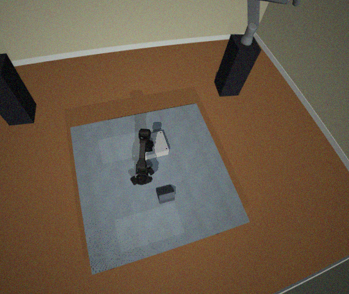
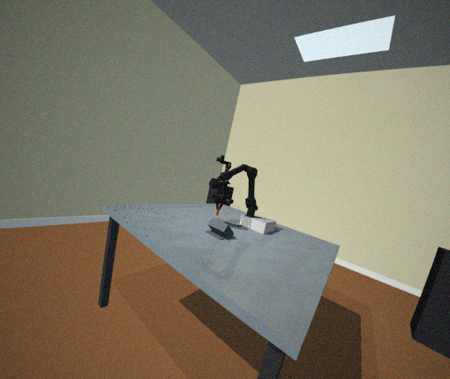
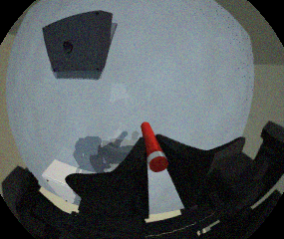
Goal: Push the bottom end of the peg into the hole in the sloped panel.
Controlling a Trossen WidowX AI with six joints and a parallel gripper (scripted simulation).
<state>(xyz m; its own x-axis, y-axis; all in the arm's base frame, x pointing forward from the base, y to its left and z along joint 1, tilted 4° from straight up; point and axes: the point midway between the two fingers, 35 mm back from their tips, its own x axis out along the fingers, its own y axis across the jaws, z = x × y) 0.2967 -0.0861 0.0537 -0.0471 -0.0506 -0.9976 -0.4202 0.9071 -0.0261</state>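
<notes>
The grey sloped panel is 120 mm ahead of my gripper tip, 170 mm to the left of it and 70 mm below it. From my gripper tip the other things lie so: red peg (20 mm above).
</notes>
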